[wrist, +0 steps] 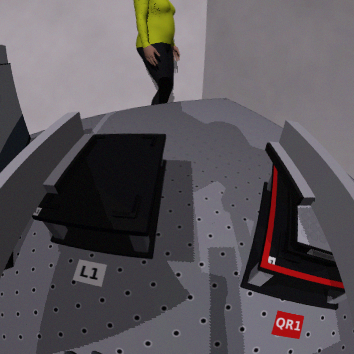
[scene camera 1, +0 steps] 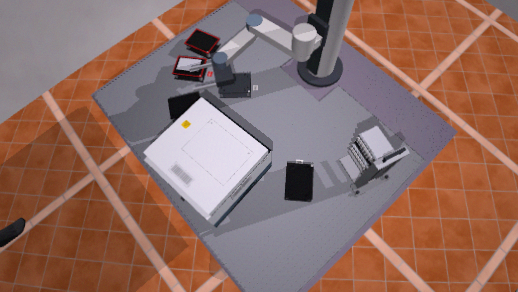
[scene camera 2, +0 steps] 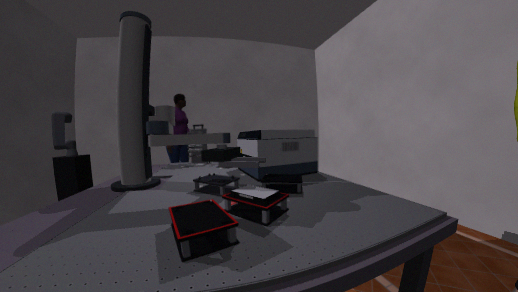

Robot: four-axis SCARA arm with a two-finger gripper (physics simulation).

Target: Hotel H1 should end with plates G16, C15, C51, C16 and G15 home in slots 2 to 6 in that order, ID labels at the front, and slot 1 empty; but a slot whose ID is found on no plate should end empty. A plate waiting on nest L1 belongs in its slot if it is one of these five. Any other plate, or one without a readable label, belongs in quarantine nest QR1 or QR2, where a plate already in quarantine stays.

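Frame: origin at the arm's base, x ahead, y left, z up, level; millimetres.
Seen in the pictures: gripper, fingertip midpoint: [wrist: 181,125] [scene camera 1: 191,79] [scene camera 2: 262,161]; arm's base, origin of the base link: [scene camera 1: 319,68] [scene camera 2: 137,185].
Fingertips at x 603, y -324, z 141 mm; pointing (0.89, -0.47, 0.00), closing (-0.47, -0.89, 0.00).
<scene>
Pixels of each thing's top centre, then the offset from my fingertips to it.
- Nest L1, middle of its top: [wrist: 105,162] [scene camera 2: 282,176] [scene camera 1: 184,104] 97 mm ahead, 44 mm left, 74 mm down
- Red-rimmed nest QR1, middle of its top: [wrist: 322,208] [scene camera 2: 255,194] [scene camera 1: 189,65] 63 mm back, 135 mm right, 74 mm down
- pale plate, middle of its top: [wrist: 327,202] [scene camera 2: 255,190] [scene camera 1: 188,64] 64 mm back, 135 mm right, 64 mm down
- second red-rimmed nest, middle of its top: [scene camera 2: 199,213] [scene camera 1: 201,40] 220 mm back, 230 mm right, 74 mm down
- large white device, middle of its top: [scene camera 1: 204,150] [scene camera 2: 273,130] 194 mm ahead, 405 mm left, 127 mm up
- dark nest with small pins, middle of its top: [scene camera 2: 216,176] [scene camera 1: 234,81] 173 mm back, 116 mm left, 68 mm down
- black nest, middle of its top: [scene camera 1: 299,180] 54 mm back, 714 mm left, 74 mm down
My gripper [scene camera 1: 185,79] [wrist: 181,125] is partly open and empty. Its fingers are above and between nest L1 and nest QR1. Nest L1 [scene camera 1: 183,106] [scene camera 2: 282,181] [wrist: 112,180] is black with no plate on it. Red-rimmed nest QR1 [scene camera 2: 269,206] [wrist: 300,273] bears a pale plate [scene camera 1: 190,63] [scene camera 2: 256,192] [wrist: 315,227]; no ID is readable on it. The second red-rimmed nest [scene camera 1: 202,41] [scene camera 2: 201,219] is bare. Hotel H1 [scene camera 1: 374,174] stands at the right in the first scene view with several stacked plates [scene camera 1: 358,154]; their slots and IDs cannot be read.
A large white device [scene camera 1: 207,155] [scene camera 2: 280,150] stands beside nest L1. A dark nest with small pins [scene camera 1: 241,85] [scene camera 2: 216,181] is near the gripper body. Another black nest [scene camera 1: 299,181] stands between the device and the hotel. The arm's column [scene camera 1: 332,45] [scene camera 2: 134,100] rises at the table's edge.
</scene>
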